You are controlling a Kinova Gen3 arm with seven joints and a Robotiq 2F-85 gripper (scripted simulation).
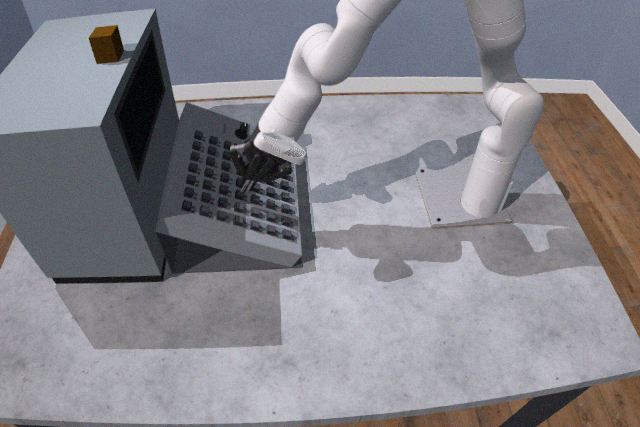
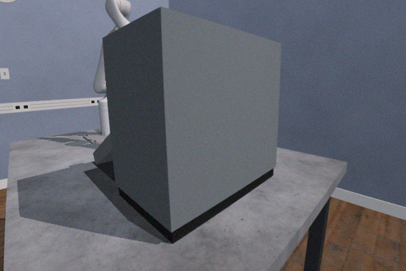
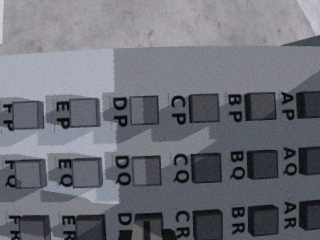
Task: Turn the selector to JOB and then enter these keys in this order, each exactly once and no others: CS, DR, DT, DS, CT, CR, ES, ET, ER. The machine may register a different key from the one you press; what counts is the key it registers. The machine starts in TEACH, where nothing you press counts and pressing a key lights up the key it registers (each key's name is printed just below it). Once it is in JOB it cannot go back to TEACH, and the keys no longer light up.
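Now: the key 70 mm to the right of my hand, 50 mm below it and 10 mm behind it. From my hand the other things lie so: black selector knob 200 mm to the right, 20 mm below, 20 mm ahead; sloped keypad 80 mm to the right, 70 mm below, 40 mm ahead.
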